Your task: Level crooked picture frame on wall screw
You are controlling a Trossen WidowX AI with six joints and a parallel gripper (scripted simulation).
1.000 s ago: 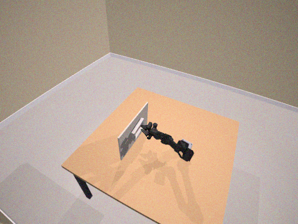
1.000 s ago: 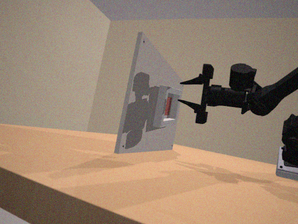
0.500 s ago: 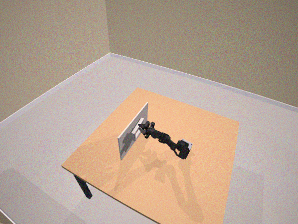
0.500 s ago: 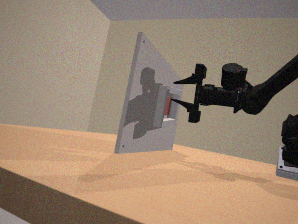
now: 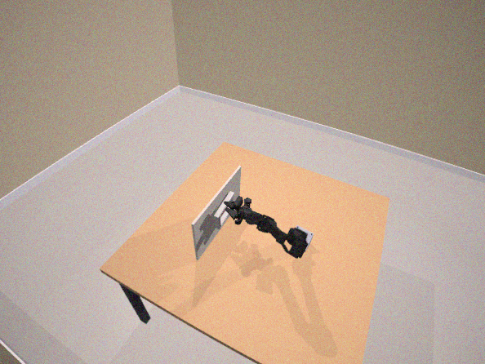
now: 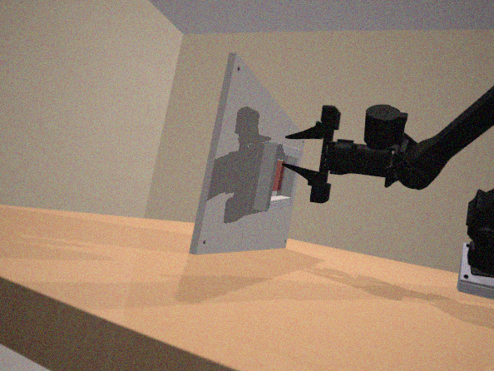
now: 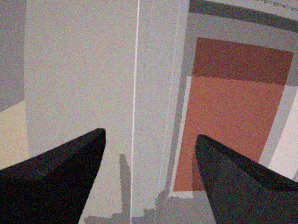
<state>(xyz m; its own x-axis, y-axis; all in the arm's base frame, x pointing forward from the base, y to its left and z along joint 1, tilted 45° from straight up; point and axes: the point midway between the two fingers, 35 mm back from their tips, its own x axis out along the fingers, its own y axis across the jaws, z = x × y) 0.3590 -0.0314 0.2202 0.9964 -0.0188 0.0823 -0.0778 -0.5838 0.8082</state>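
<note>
Now: the picture frame 5 cm below my gripper tip, 1 cm to the right of it and 1 cm ahead of it. Round my gripper tip: grey wall panel 6 cm below, 2 cm ahead, 1 cm to the left.
</note>
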